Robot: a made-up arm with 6 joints. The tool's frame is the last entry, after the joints. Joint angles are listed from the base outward. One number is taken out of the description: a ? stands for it. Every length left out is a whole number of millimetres.
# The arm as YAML. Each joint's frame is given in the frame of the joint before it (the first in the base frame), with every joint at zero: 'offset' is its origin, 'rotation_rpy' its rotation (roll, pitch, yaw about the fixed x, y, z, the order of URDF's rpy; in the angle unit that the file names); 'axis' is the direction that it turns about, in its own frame. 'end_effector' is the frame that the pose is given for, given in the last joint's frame.
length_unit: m
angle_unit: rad
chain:
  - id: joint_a
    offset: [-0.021, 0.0, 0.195]
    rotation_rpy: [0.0, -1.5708, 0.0]
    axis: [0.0, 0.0, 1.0]
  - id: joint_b
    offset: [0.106, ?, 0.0]
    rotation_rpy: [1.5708, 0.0, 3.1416]
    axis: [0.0, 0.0, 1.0]
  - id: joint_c
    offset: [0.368, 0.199, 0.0]
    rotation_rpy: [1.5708, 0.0, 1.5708]
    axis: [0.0, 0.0, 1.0]
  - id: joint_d
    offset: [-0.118, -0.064, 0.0]
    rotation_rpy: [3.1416, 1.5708, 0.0]
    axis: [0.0, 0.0, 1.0]
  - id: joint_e
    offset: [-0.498, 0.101, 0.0]
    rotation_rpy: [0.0, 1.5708, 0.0]
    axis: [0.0, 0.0, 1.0]
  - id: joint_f
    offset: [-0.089, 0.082, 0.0]
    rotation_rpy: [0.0, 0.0, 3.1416]
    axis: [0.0, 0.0, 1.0]
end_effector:
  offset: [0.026, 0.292, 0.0]
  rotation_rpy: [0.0, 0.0, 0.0]
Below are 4 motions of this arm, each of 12 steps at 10 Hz.
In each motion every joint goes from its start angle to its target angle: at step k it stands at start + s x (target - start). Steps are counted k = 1, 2, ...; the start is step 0. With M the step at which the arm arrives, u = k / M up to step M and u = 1 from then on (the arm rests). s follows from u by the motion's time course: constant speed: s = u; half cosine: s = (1 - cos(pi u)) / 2; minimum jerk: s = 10 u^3 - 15 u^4 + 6 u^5.
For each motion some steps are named. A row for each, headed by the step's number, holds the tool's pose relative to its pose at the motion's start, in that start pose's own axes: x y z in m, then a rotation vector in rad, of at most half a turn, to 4 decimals.
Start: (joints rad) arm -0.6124 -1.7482 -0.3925 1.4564 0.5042 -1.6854
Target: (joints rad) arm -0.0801 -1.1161 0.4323 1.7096 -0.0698 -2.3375
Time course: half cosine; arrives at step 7
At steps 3, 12:
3: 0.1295 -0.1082 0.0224 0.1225 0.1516 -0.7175
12: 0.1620 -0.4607 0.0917 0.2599 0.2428 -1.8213

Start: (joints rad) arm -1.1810 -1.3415 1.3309 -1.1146 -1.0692 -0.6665
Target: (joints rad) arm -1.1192 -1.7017 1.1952 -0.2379 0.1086 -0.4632
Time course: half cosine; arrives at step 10
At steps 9, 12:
9: -0.8902 -0.0815 0.5810 0.8302 1.0057 1.2515
12: -0.8962 -0.0912 0.6060 0.8715 1.0201 1.2751

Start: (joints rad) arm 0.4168 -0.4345 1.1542 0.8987 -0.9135 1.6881
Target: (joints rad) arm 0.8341 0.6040 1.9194 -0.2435 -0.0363 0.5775
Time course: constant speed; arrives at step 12
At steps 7, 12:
7: -0.1665 -0.3220 0.6309 -1.2118 0.5891 -0.3989
12: -0.0920 -0.0655 1.1882 -2.1596 0.7336 -0.7696

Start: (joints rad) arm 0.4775 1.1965 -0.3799 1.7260 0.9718 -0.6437
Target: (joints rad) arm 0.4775 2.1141 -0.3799 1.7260 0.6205 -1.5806
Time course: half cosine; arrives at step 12
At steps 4, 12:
4: 0.0826 -0.0058 -0.0101 0.0792 -0.0471 -0.5323
12: 0.0354 -0.1950 -0.0940 0.4304 -0.0230 -2.1128

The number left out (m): -0.253
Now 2 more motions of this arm.
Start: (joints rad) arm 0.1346 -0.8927 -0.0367 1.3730 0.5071 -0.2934
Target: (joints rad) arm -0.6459 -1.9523 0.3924 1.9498 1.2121 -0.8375
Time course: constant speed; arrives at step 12
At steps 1, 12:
1: 0.0553 0.0268 0.0161 0.0605 -0.1183 0.0858
12: 0.0152 0.2688 0.3824 0.4043 -1.3257 1.2712

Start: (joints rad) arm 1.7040 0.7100 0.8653 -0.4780 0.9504 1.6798
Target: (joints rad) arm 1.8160 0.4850 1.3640 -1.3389 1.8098 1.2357
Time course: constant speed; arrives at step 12
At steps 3, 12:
3: 0.0078 0.0854 0.0623 0.1797 0.0487 -0.0435
12: 0.1657 0.2432 0.3043 0.7338 -0.1159 -0.1029

